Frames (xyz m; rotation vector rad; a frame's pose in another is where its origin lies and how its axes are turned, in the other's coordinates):
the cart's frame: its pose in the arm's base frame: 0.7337 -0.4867 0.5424 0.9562 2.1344 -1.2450
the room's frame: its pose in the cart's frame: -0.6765 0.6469 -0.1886 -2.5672 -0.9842 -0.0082
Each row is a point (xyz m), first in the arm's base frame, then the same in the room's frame.
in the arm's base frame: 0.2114 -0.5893 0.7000
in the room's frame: -0.0737 1.2877 -0.6936
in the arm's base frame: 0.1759 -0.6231 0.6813
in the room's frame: -0.0683 1.3101 -0.7408
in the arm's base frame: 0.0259 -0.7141 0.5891
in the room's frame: -0.0157 1.4189 -0.8979
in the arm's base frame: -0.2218 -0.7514 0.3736
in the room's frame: 0.1688 1.6264 -1.0770
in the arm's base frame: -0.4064 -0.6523 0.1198
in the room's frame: 0.4369 1.8106 -1.1275
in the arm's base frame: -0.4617 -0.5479 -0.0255
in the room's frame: 0.6076 1.8819 -1.0985
